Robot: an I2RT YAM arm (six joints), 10 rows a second.
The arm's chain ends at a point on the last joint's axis. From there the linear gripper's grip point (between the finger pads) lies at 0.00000 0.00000 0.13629 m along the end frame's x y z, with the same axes.
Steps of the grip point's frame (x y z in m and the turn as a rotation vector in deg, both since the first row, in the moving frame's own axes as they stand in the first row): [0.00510, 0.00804, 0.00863, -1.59, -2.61, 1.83]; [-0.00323, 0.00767, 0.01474, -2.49, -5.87, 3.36]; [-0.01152, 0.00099, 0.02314, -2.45, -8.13, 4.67]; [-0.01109, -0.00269, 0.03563, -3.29, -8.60, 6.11]
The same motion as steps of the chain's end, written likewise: [0.01136, 0.00436, 0.00882, -1.59, -2.61, 1.83]; [0.01087, 0.00217, 0.01558, -2.49, -5.87, 3.36]; [0.00796, -0.00402, 0.02463, -2.45, -8.13, 4.67]; [0.00966, -0.00938, 0.03738, -3.29, -8.60, 6.11]
